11 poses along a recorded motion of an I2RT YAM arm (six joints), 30 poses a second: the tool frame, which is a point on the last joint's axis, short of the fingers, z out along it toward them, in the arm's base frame.
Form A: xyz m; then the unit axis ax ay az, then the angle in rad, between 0 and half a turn.
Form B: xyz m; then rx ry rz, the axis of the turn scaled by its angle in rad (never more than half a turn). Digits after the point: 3 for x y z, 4 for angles.
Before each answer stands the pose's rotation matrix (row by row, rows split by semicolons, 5 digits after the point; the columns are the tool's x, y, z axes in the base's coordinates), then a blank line. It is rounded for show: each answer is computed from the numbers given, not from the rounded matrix.
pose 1, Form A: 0.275, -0.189, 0.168, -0.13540, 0.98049, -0.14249, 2.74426
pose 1, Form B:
-0.88686 -0.20004 0.41649; -0.31031 0.92574 -0.21614; -0.34233 -0.32093 -0.88307

0.275, -0.189, 0.168, -0.3716, 2.6907, -0.3910
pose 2, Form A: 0.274, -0.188, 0.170, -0.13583, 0.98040, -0.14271, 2.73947
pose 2, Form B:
-0.88480 -0.19986 0.42092; -0.31157 0.92546 -0.21551; -0.34648 -0.32183 -0.88112

0.274, -0.188, 0.170, -0.3721, 2.6858, -0.3909
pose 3, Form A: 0.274, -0.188, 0.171, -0.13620, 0.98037, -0.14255, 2.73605
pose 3, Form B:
-0.88329 -0.19998 0.42403; -0.31246 0.92541 -0.21444; -0.34952 -0.32190 -0.87990

0.274, -0.188, 0.171, -0.3727, 2.6823, -0.3900
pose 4, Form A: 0.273, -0.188, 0.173, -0.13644, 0.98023, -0.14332, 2.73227
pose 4, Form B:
-0.88170 -0.19940 0.42761; -0.31347 0.92492 -0.21506; -0.35262 -0.32367 -0.87801

0.273, -0.188, 0.173, -0.3728, 2.6782, -0.3916
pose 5, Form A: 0.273, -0.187, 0.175, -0.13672, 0.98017, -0.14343, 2.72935
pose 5, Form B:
-0.88041 -0.19932 0.43030; -0.31426 0.92476 -0.21462; -0.35514 -0.32417 -0.87680

0.273, -0.187, 0.175, -0.3732, 2.6752, -0.3915
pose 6, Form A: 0.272, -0.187, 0.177, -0.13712, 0.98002, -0.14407, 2.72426
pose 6, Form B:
-0.87818 -0.19883 0.43504; -0.31562 0.92428 -0.21469; -0.35941 -0.32584 -0.87444

0.272, -0.187, 0.177, -0.3736, 2.6698, -0.3925
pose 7, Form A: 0.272, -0.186, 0.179, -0.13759, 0.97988, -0.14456, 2.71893
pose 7, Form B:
-0.87580 -0.19848 0.43997; -0.31708 0.92385 -0.21440; -0.36391 -0.32728 -0.87204

0.272, -0.186, 0.179, -0.3741, 2.6642, -0.3930
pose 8, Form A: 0.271, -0.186, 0.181, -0.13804, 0.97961, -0.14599, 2.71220
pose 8, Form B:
-0.87284 -0.19740 0.44630; -0.31895 0.92293 -0.21557; -0.36935 -0.33051 -0.86853

0.271, -0.186, 0.181, -0.3744, 2.6569, -0.3960
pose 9, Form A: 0.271, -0.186, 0.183, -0.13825, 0.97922, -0.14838, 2.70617
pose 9, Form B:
-0.87025 -0.19554 0.45214; -0.32071 0.92158 -0.21872; -0.37392 -0.33535 -0.86471

0.271, -0.186, 0.183, -0.3741, 2.6499, -0.4015
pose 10, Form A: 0.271, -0.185, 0.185, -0.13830, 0.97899, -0.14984, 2.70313
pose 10, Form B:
-0.86896 -0.19437 0.45511; -0.32160 0.92078 -0.22079; -0.37614 -0.33822 -0.86263

0.271, -0.185, 0.185, -0.3738, 2.6463, -0.4050
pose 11, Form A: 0.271, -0.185, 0.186, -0.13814, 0.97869, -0.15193, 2.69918
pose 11, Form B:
-0.86739 -0.19233 0.45895; -0.32242 0.91973 -0.22393; -0.37904 -0.34221 -0.85978

0.271, -0.185, 0.186, -0.3729, 2.6417, -0.4101
